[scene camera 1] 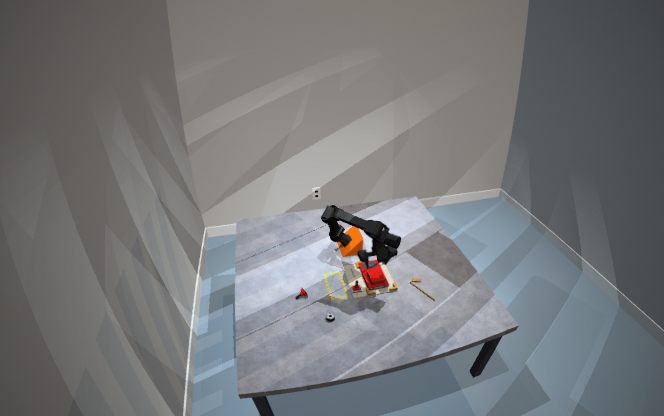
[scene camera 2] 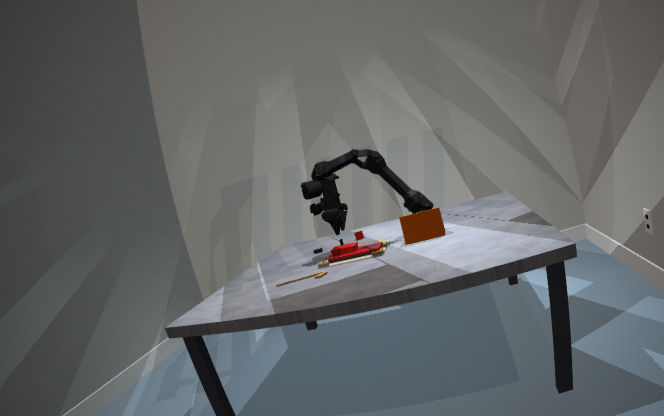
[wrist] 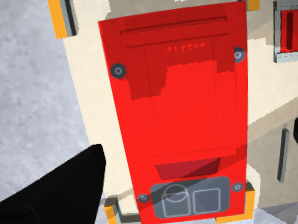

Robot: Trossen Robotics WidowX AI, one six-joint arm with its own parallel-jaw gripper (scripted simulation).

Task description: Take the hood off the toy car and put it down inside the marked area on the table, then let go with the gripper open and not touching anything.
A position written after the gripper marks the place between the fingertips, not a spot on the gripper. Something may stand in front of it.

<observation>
The gripper point(scene camera 2: 340, 232) is open, with nothing in its grasp. Further things: a red hood point(wrist: 181, 79).
The gripper also shows in the wrist view point(wrist: 199, 140).
</observation>
